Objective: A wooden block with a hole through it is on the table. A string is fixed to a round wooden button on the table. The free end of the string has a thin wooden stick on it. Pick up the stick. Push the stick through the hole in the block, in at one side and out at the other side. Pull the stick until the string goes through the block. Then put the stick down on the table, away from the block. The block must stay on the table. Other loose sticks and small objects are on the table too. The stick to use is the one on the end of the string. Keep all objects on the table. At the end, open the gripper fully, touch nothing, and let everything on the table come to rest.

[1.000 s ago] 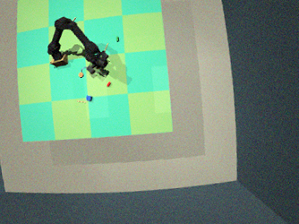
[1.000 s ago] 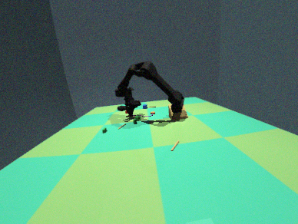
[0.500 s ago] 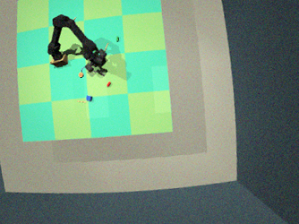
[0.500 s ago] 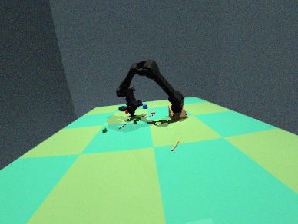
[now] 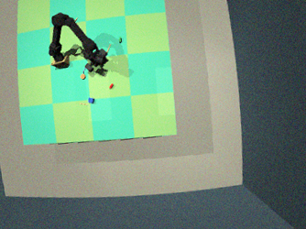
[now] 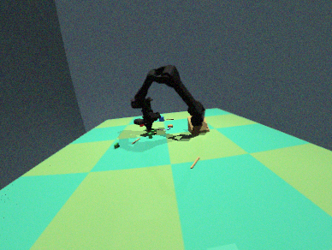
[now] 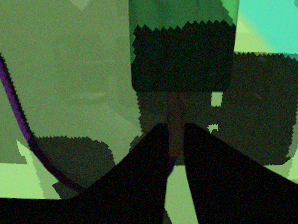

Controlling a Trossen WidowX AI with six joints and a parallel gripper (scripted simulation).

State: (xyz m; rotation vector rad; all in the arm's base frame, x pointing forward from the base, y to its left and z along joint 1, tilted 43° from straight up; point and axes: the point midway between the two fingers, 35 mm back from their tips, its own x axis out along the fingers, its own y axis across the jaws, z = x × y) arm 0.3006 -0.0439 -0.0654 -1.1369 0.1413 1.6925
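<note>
Right now my gripper tip is 90 mm to the right of the small green cylinder. Also, from my gripper tip: red piece 60 mm ahead, 190 mm to the right; small dark piece 190 mm ahead, 160 mm to the left; round button 150 mm behind, 70 mm to the right, 10 mm below.
</note>
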